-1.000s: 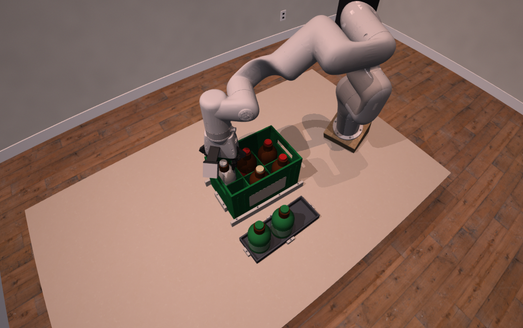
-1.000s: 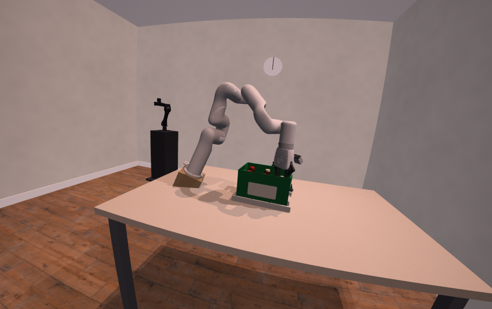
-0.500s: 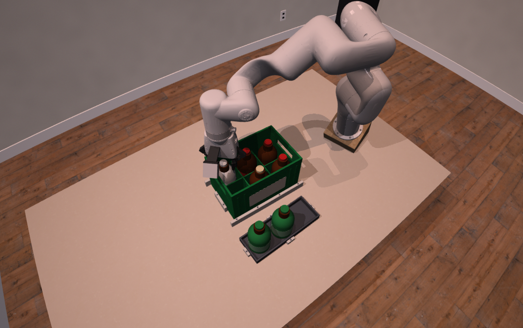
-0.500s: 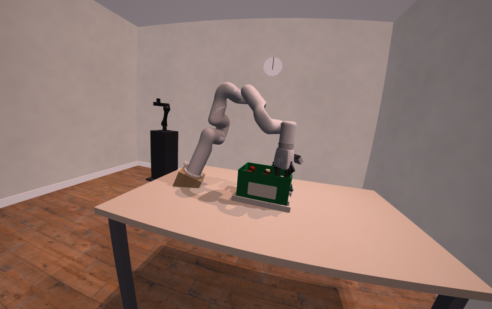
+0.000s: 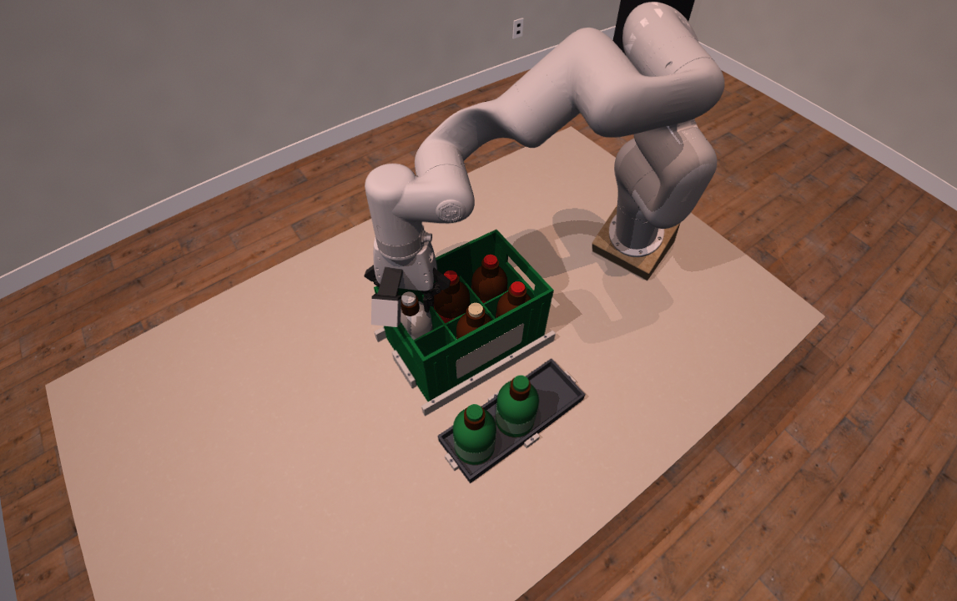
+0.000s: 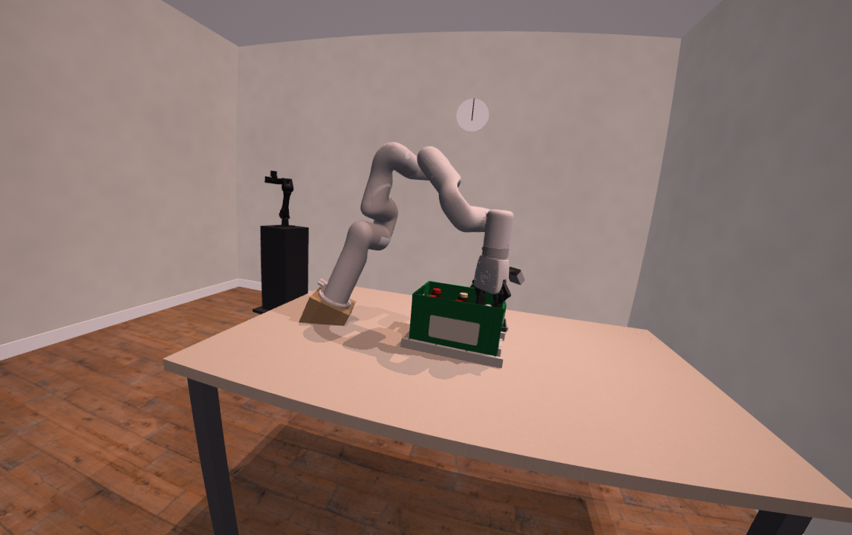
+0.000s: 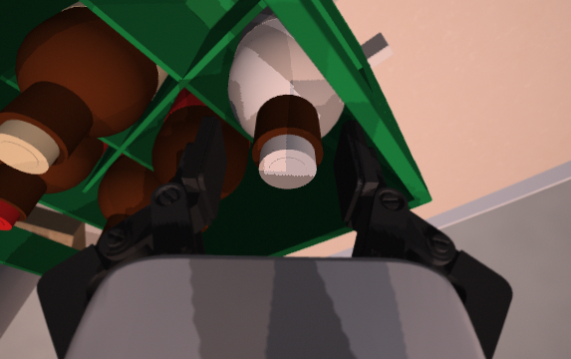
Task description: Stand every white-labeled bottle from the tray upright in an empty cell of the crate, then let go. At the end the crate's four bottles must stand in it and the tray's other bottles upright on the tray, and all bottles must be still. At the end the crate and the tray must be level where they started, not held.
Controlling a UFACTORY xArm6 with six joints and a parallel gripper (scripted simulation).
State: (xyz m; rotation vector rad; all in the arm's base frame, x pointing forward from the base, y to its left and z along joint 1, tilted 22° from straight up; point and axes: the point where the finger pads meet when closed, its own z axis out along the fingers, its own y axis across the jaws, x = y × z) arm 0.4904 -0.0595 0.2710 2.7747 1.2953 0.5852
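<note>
Now: hand 7 cm above the white-labeled bottle. From my hand the other things lie so: tray 8 cm behind, 24 cm to the left, 15 cm below; crate 9 cm behind, 4 cm to the left, 8 cm below.
</note>
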